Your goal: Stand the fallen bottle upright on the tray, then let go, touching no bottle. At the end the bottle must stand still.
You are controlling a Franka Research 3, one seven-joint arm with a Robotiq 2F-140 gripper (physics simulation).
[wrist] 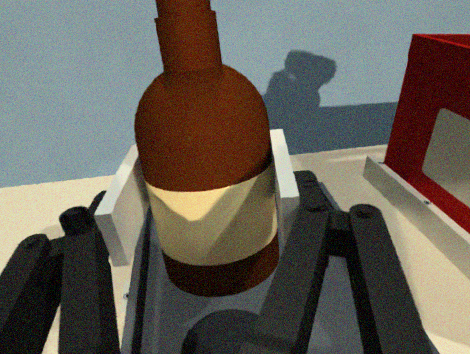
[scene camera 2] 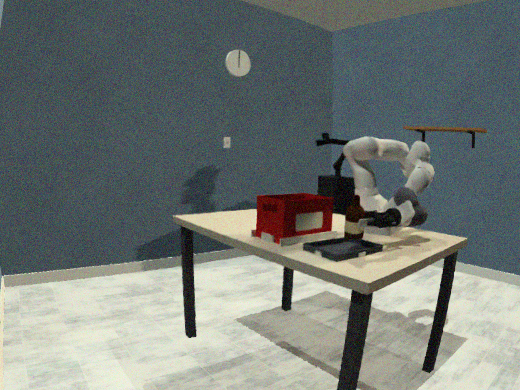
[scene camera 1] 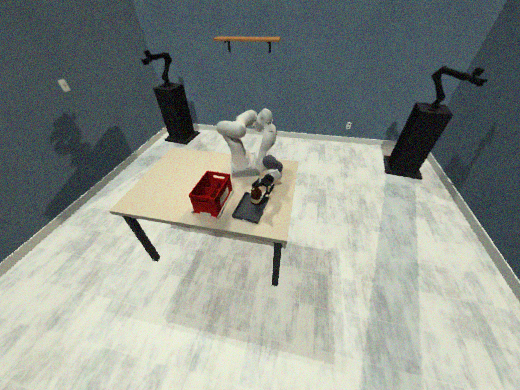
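The brown bottle (scene camera 1: pixel 256 195) (scene camera 2: pixel 354 216) (wrist: pixel 202 135), with a cream label, is upright or nearly so, neck up. My gripper (scene camera 1: pixel 259 192) (scene camera 2: pixel 362 223) (wrist: pixel 209 159) is shut on it from the side, with one light pad on each side of the label. The dark tray (scene camera 1: pixel 245 214) (scene camera 2: pixel 334 249) (wrist: pixel 160 320) lies flat on the table. The bottle's base is over the tray's end nearer the arm. Its base shows in the wrist view, but whether it touches the tray floor I cannot tell.
A red crate (scene camera 1: pixel 211 196) (scene camera 2: pixel 270 220) (wrist: pixel 410 120) stands beside the tray, with light strips (wrist: pixel 400 185) along its foot. The table (scene camera 1: pixel 165 185) (scene camera 2: pixel 225 225) bears the crate, the tray and the arm. Two dark arms on black pedestals (scene camera 1: pixel 173 112) (scene camera 1: pixel 419 137) stand beyond the table.
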